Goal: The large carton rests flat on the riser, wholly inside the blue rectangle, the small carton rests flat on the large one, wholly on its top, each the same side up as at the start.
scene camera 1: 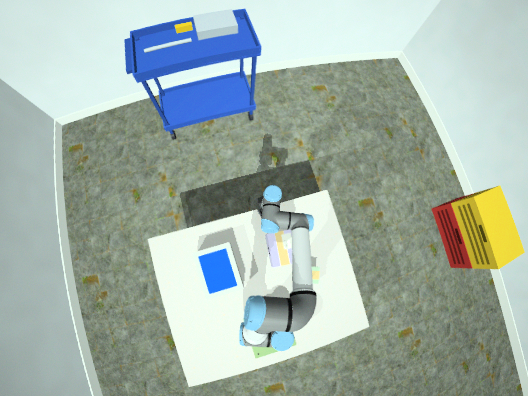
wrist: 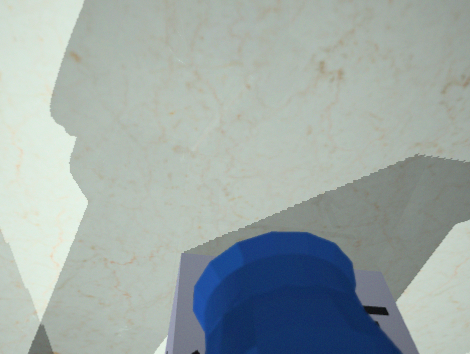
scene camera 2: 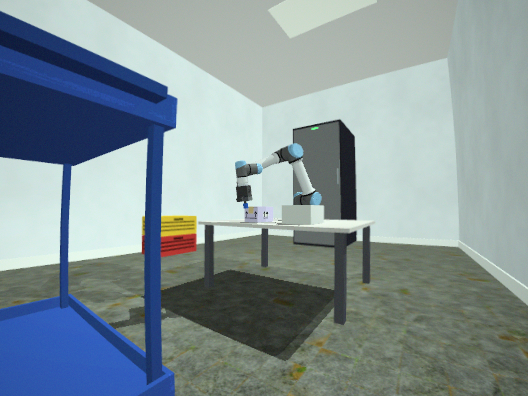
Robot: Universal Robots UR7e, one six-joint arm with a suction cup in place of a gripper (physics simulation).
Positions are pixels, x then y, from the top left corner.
Labels:
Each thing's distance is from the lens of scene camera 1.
large carton (scene camera 1: 279, 245): 128 cm

